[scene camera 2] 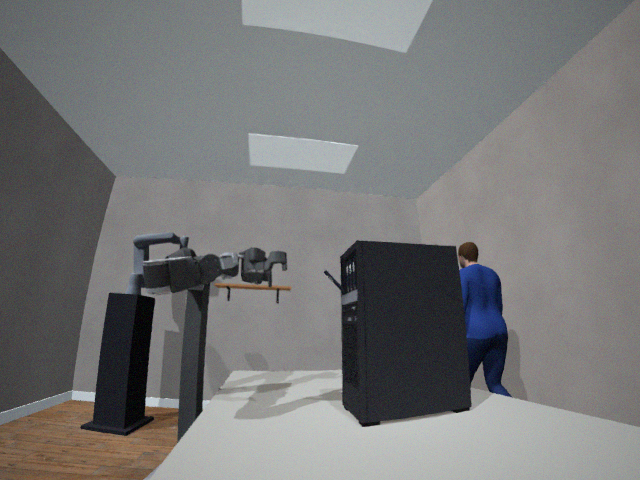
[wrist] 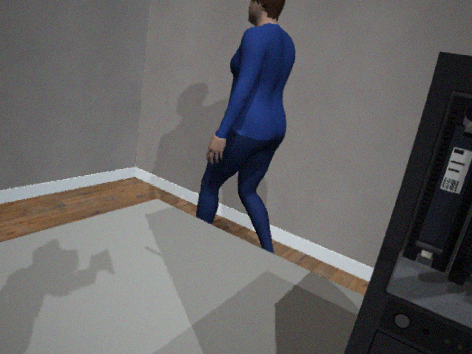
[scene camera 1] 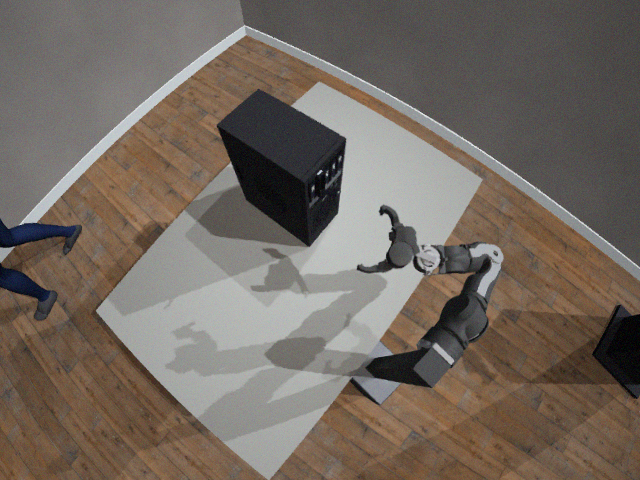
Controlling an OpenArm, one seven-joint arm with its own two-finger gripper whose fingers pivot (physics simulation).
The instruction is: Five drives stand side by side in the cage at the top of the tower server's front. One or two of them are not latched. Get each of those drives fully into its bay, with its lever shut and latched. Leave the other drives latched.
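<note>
The black tower server point(scene camera 1: 279, 136) point(scene camera 2: 413, 330) point(wrist: 429, 125) stands upright on the pale table. Its drive cage is at the top of the front. In scene camera 2 an open lever point(scene camera 2: 332, 279) slants up and out from the cage front; which drive it belongs to is hard to tell there. In the wrist view the leftmost drive point(wrist: 442, 200) has a white label and stands upright in its bay; the other drives are mostly cut off at the right edge. Small details in scene camera 1 are too blurred to show latching. My gripper point(scene camera 1: 371, 238) point(scene camera 2: 277, 276) is open and empty, apart from the server, in front of it.
The pale table top point(scene camera 1: 413, 170) point(scene camera 2: 289, 444) point(wrist: 100, 310) carries the server. A person in blue point(scene camera 1: 36, 235) point(scene camera 2: 483, 304) point(wrist: 260, 85) is beyond the table, behind the server. A black pedestal point(scene camera 2: 124, 361) stands behind the arm, and a wooden shelf point(scene camera 2: 253, 286) is on the wall.
</note>
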